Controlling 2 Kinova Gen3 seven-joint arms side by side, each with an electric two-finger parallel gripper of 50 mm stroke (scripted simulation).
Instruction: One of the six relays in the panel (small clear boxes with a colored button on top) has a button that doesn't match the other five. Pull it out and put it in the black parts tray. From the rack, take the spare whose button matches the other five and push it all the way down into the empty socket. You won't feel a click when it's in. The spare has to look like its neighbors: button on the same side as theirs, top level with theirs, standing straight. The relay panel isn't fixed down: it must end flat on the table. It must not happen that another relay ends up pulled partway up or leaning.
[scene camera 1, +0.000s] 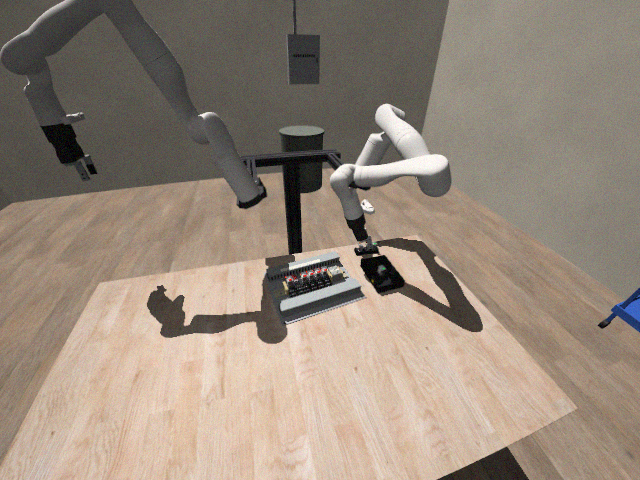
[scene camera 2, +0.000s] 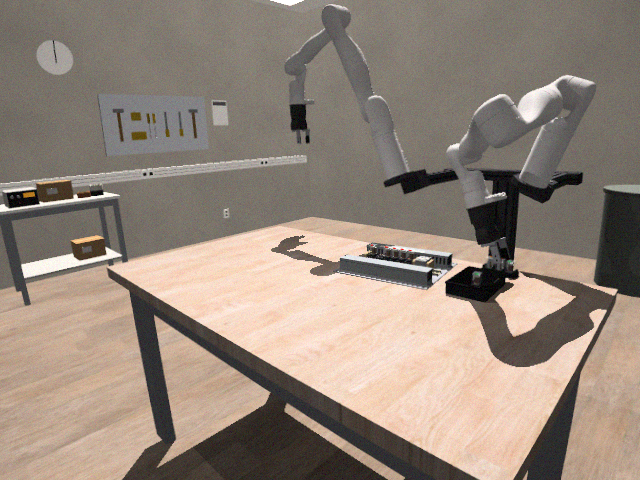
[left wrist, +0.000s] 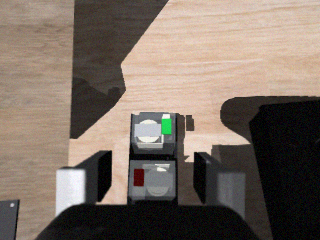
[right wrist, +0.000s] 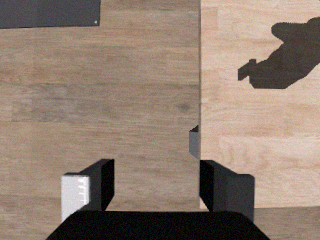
In view: the left gripper (scene camera 2: 502, 260), the right gripper (scene camera 1: 90, 177) and a relay panel (scene camera 1: 313, 298).
The relay panel shows as well in scene camera 2 (scene camera 2: 429, 266). The left gripper is seen too in the left wrist view (left wrist: 152, 168). The right gripper shows as well in the right wrist view (right wrist: 157, 177). The left wrist view does not show the relay panel: it is out of frame. The right wrist view misses the relay panel: it is out of frame.
